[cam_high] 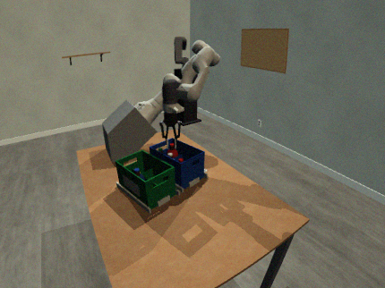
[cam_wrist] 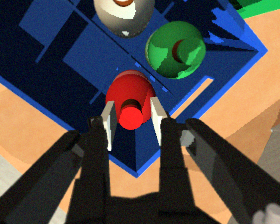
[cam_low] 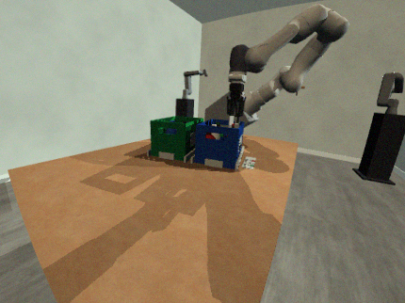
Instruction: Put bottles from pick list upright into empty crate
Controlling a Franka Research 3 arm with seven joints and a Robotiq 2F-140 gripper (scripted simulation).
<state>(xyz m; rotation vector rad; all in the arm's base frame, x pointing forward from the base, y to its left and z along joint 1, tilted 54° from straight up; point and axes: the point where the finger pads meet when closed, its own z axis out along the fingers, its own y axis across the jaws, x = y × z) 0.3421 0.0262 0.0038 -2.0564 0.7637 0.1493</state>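
Now: the green bottle 9 cm to the right of my hand, 8 cm below it and 1 cm ahead of it. Also, from my hand: white bottle (10 cm ahead, 8 cm below, 7 cm to the right); then blue crate (9 cm below, 9 cm ahead, 3 cm to the right); then pick list (17 cm below, 12 cm to the left, 9 cm ahead).
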